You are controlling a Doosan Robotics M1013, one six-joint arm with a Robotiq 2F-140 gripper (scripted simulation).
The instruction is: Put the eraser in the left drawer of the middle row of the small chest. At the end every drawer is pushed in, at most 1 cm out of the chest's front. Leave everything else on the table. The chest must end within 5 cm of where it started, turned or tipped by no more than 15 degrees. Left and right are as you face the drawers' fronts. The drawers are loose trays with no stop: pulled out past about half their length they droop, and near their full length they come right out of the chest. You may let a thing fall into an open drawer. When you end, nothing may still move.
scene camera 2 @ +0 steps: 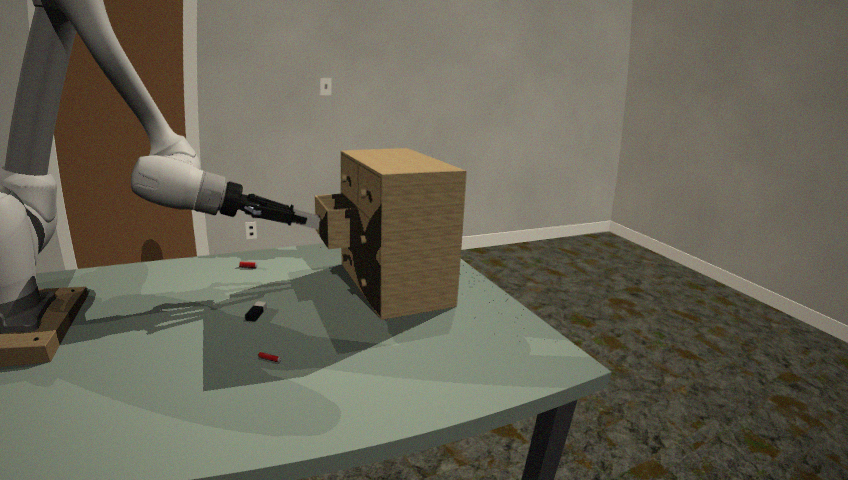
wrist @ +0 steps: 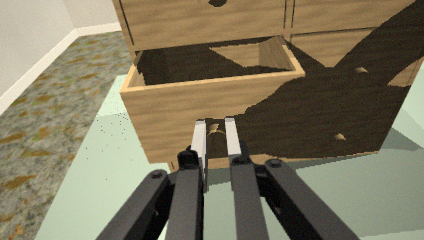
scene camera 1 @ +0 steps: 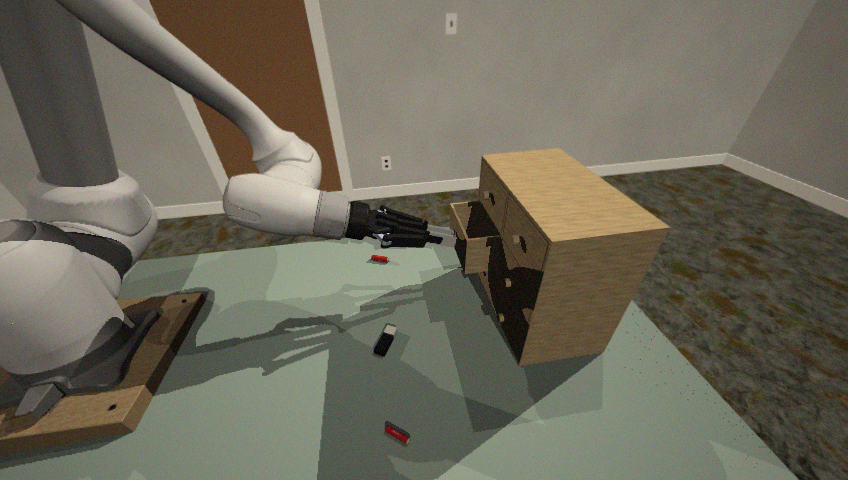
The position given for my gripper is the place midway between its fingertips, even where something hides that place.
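Observation:
There's a wooden chest [scene camera 1: 601, 243] that I can also see in the other scene view, where the chest is at [scene camera 2: 422, 199]. I can see a drawer [scene camera 1: 477, 247], a drawer [scene camera 1: 506, 314] and a drawer [scene camera 1: 493, 194], and then a drawer [scene camera 2: 369, 232] and a drawer [scene camera 2: 369, 183]. My gripper [scene camera 1: 454, 238] is there too, and you can find the gripper [scene camera 2: 318, 222] again, plus the gripper [wrist: 216, 132] as the wrist view has it.

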